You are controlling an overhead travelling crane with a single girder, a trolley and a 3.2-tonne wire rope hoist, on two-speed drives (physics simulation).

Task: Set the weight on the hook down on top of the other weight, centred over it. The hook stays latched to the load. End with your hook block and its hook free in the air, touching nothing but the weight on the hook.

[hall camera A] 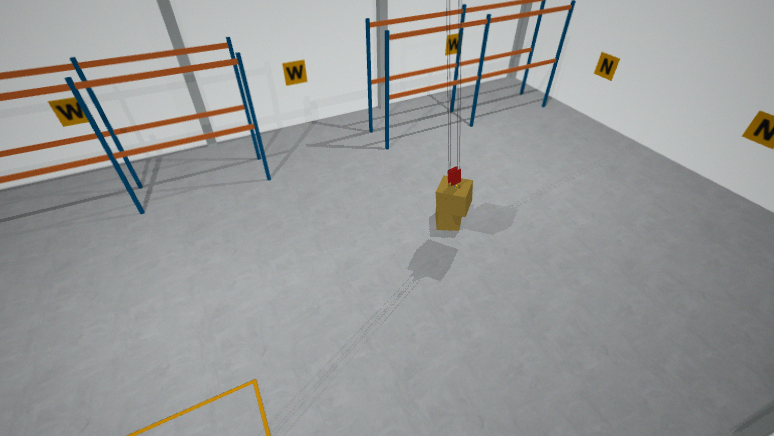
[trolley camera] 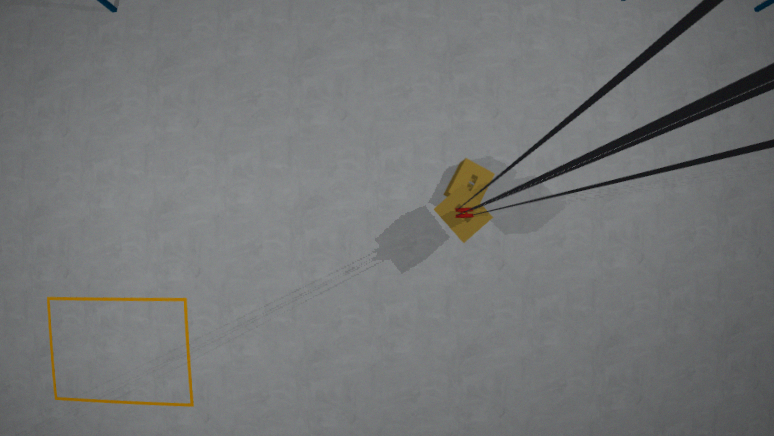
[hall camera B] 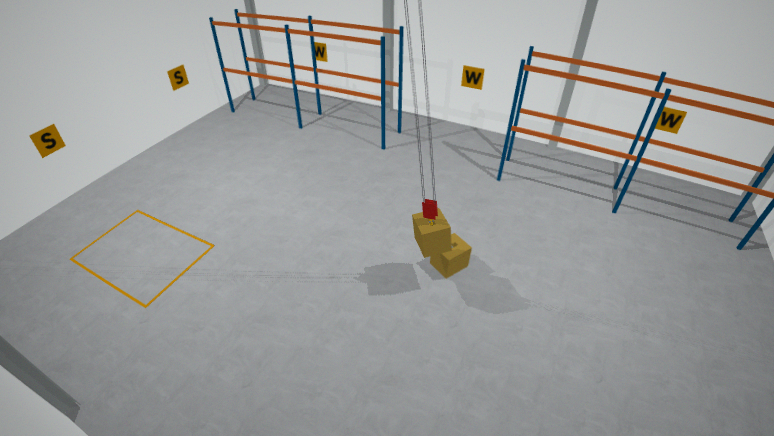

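The weight on the hook, a yellow-brown block (hall camera A: 450, 204) (hall camera B: 433, 241) (trolley camera: 464, 231), hangs in the air under my red hook block. My hook (hall camera A: 457, 186) (hall camera B: 431, 222) (trolley camera: 464, 212) is shut on its top lug. The other weight (hall camera A: 448, 223) (hall camera B: 458, 260) (trolley camera: 466, 171) stands on the floor, a similar block. In the trolley view the hung weight covers its lower part and is turned against it; its top lug shows uncovered. The hung weight is off-centre, towards the bottom of the trolley view. In hall camera B it is up and left of the other. The height gap is unclear.
Blue and orange racks (hall camera A: 386, 89) (hall camera B: 382, 93) stand along the W wall, and a second rack (hall camera A: 253, 115) (hall camera B: 510, 120) stands farther along it. A yellow floor outline (hall camera A: 194, 405) (hall camera B: 108, 233) (trolley camera: 116, 298) lies away from the weights. Shadows of the hung load fall on either side.
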